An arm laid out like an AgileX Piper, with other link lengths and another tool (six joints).
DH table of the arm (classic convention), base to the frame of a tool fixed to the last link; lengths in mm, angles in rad. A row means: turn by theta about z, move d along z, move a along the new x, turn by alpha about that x. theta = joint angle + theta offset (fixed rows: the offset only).
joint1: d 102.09  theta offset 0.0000  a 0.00  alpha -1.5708
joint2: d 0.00  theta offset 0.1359  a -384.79  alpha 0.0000
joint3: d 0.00  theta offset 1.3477  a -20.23  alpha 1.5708
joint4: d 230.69  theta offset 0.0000  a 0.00  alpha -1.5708
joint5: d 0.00  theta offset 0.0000  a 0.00  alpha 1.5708
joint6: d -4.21  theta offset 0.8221  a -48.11  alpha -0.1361
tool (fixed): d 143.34  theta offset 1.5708  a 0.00  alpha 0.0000
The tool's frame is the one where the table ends.
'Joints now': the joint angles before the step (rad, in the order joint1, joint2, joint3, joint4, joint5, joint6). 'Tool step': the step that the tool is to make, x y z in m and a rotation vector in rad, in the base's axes. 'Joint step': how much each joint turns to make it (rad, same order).
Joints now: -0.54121 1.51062 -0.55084 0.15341 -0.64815 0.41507
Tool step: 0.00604 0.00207 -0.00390 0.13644 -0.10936 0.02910
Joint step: 0.00001 0.00092 -0.01378 -0.11089 0.00422 0.25143
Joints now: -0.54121 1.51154 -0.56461 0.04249 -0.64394 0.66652
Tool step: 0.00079 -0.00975 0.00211 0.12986 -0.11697 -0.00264
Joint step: -0.04633 0.00000 -0.03602 -0.12898 0.00311 0.26352
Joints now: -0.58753 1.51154 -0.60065 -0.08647 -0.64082 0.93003
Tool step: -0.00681 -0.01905 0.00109 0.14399 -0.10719 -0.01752
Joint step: -0.09605 -0.00001 -0.04253 -0.18694 0.00819 0.31700
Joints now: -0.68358 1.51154 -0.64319 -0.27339 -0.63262 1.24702
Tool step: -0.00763 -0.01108 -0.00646 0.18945 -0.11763 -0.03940
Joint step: -0.06185 0.00001 -0.02267 -0.10214 0.00090 0.30311
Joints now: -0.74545 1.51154 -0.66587 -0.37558 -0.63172 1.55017
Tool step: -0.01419 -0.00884 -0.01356 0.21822 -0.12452 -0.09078
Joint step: -0.05716 0.00000 -0.00002 -0.01472 0.00568 0.26515
